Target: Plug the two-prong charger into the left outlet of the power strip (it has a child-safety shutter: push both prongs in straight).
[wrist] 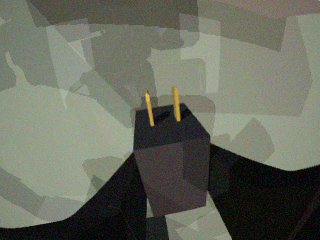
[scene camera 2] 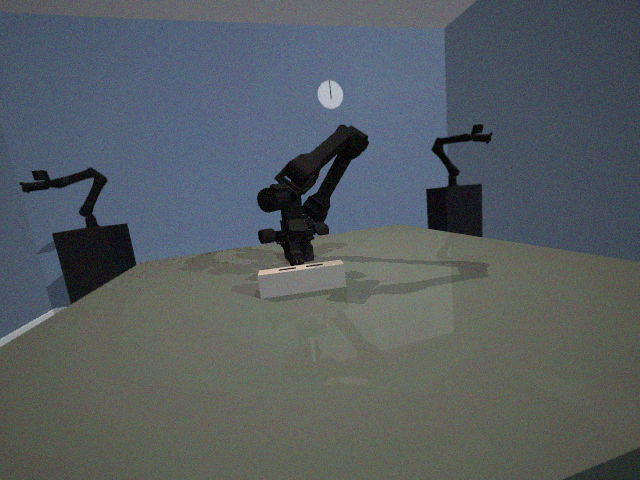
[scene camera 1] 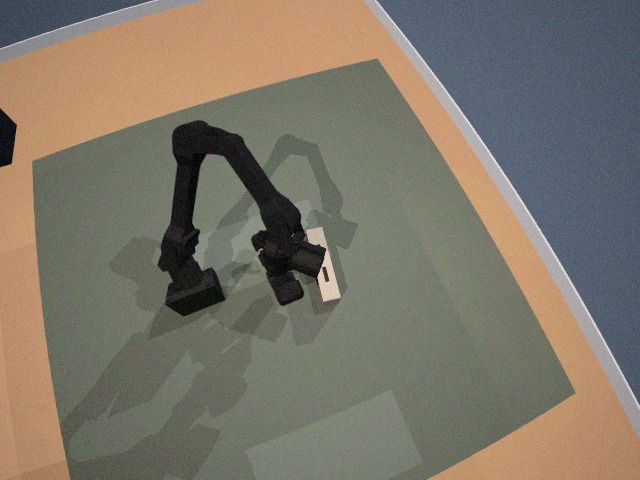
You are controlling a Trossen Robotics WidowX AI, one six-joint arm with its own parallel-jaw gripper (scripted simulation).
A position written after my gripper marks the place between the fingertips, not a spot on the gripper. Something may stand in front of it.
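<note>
My gripper [scene camera 2: 296, 262] carries a charger [wrist: 171, 147]. My gripper [wrist: 167, 149] visible here too. My gripper [scene camera 1: 276, 277] likewise.
</note>
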